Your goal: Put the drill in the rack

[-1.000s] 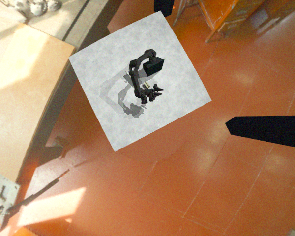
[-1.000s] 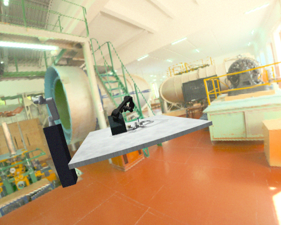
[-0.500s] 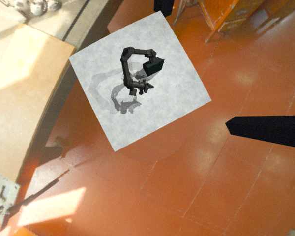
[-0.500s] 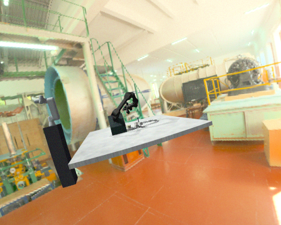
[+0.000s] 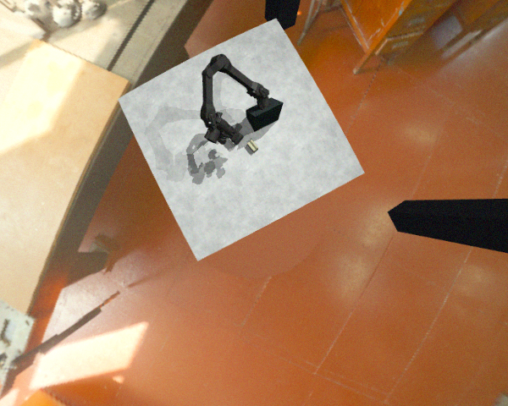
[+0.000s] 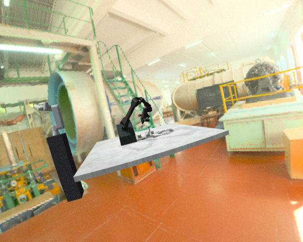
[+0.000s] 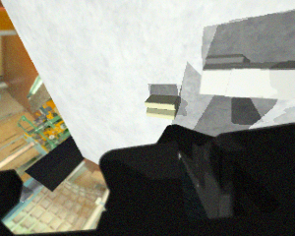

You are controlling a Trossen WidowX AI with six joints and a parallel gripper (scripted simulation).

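Right now the drill is 110 mm below my gripper tip, 80 mm to the right of it and 30 mm ahead of it. From my gripper tip the other things lie so: small fixture: 120 mm below, 100 mm to the right, 30 mm ahead.
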